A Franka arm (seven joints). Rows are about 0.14 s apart.
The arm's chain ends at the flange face. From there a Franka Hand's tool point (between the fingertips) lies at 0.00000 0.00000 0.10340 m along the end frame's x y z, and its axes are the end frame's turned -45 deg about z.
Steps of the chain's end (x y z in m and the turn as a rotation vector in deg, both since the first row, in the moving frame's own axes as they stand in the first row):
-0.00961 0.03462 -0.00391 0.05 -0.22 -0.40
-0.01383 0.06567 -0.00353 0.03 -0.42 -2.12
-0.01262 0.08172 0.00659 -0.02 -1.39 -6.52
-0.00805 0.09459 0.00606 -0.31 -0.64 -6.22
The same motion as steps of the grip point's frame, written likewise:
-0.03149 0.01734 -0.00391 0.19 -0.12 -0.40
-0.05672 0.03609 -0.00353 0.32 -0.28 -2.12
-0.06860 0.04722 0.00656 0.97 -1.00 -6.52
-0.07381 0.06084 0.00605 0.23 -0.67 -6.22

